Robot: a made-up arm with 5 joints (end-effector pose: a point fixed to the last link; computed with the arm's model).
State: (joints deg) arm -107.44 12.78 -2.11 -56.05 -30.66
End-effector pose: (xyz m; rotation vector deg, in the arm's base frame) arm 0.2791 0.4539 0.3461 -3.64 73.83 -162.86
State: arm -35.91 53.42 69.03 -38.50 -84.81
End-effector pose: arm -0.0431 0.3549 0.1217 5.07 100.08 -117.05
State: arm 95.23 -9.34 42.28 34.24 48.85
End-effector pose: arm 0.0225 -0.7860 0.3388 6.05 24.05 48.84
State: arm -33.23 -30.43 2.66 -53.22 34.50
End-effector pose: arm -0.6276 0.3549 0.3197 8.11 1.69 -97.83
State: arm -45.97 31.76 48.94 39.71 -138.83
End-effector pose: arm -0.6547 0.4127 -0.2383 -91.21 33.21 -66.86
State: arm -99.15 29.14 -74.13 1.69 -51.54
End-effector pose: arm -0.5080 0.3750 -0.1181 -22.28 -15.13 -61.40
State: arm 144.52 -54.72 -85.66 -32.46 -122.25
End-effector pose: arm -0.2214 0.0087 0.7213 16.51 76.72 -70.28
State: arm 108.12 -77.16 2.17 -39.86 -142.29
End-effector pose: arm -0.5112 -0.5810 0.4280 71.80 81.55 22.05
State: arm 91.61 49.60 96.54 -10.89 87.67
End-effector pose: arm -0.4786 -0.3721 -0.2185 125.89 8.36 -32.97
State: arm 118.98 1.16 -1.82 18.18 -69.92
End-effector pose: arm 0.3485 -0.5379 0.3915 -53.01 -92.44 96.87
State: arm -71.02 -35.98 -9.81 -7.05 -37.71
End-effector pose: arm -0.5857 0.0995 0.5802 -19.29 54.73 -52.35
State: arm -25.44 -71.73 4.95 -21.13 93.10
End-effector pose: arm -0.4553 0.0216 0.6981 45.71 32.37 -77.62
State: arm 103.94 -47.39 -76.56 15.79 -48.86
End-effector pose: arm 0.0182 0.0394 0.4793 87.35 -0.85 -147.54
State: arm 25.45 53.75 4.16 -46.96 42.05
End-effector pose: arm -0.7480 0.0296 -0.4483 94.83 -22.41 -42.24
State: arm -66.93 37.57 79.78 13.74 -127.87
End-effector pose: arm -0.0629 0.5541 0.0802 -38.46 110.47 -86.89
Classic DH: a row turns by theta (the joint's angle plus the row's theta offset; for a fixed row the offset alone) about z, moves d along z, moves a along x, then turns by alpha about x. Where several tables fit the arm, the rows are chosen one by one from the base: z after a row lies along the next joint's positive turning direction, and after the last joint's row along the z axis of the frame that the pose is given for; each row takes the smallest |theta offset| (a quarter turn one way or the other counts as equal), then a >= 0, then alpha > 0; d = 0 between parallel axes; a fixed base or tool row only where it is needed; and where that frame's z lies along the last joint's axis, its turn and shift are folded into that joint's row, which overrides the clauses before.
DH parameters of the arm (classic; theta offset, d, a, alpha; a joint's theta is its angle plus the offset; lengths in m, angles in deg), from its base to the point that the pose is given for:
base (fixed): -59.61 -0.3252 0.0278 24.58
joint 1: -85.16 0.3286 -0.0086 -105.31
joint 2: -25.06 -0.1435 0.3328 -78.09
joint 3: -77.09 0.4291 -0.0364 166.39
joint 4: -28.99 0.3852 0.2207 -78.04
joint 5: 14.84 -0.4774 -0.0053 89.91
tool (fixed): 64.99 0.0267 0 0

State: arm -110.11 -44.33 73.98 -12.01 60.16
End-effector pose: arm 0.2000 0.1106 0.4609 3.33 -9.44 169.37
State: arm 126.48 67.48 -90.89 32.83 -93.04
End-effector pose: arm 0.1863 0.0828 -0.0775 -74.12 101.03 -86.70
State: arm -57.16 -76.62 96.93 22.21 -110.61
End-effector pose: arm -0.1776 0.2300 0.5066 -138.47 102.95 -1.11
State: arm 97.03 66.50 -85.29 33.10 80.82
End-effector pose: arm 0.2388 -0.0386 -0.0721 -45.83 67.73 152.40
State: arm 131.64 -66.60 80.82 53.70 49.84
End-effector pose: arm -0.3401 -0.4644 0.6513 -42.48 -19.90 58.01
